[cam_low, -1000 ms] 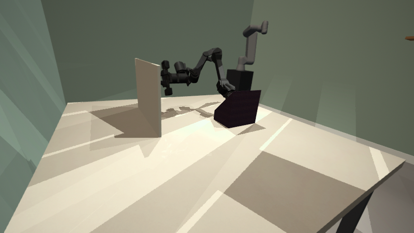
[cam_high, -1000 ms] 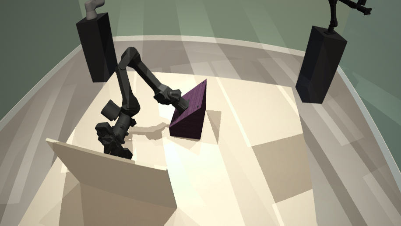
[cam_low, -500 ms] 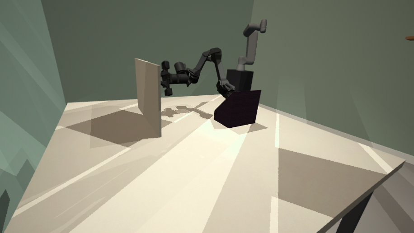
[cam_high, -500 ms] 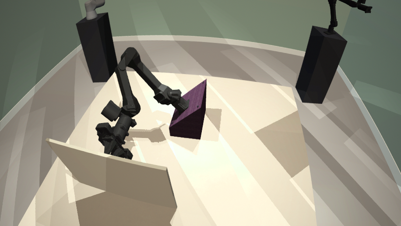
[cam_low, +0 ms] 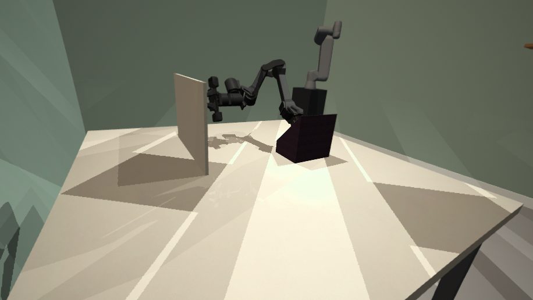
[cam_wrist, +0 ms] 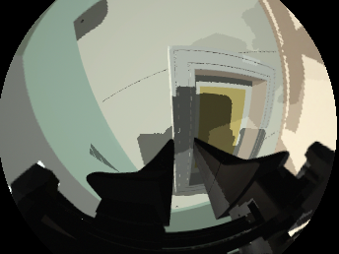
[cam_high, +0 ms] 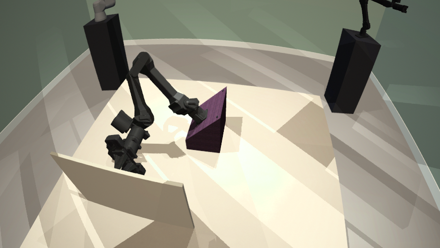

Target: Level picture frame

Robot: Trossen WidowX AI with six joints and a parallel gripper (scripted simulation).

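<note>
Now: the picture frame 5 cm below my gripper tip, 1 cm to the left of it and 1 cm ahead of it. The rest, counted from my gripper tip: wall panel: 7 cm below, 2 cm ahead.
</note>
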